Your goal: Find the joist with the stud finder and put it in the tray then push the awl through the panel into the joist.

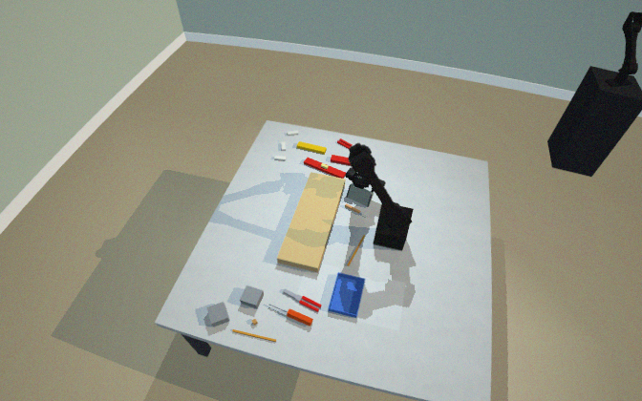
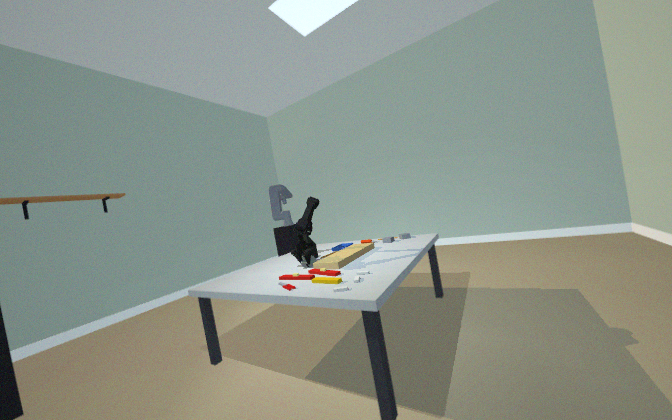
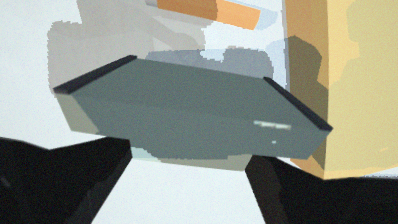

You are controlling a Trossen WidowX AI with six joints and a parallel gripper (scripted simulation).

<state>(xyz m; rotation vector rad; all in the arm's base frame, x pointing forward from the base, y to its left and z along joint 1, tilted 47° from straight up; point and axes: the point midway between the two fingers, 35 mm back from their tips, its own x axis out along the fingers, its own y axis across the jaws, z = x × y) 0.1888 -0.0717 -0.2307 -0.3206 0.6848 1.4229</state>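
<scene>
Now: the awl 11 cm to the left of my gripper tip, 2 cm below it and 1 cm behind it. Also, from my gripper tip: square indicator 3 cm ahead, 1 cm to the right, 1 cm below; stud finder 2 cm ahead; yellow bar 34 cm ahead, 24 cm to the right, 2 cm below.
</scene>
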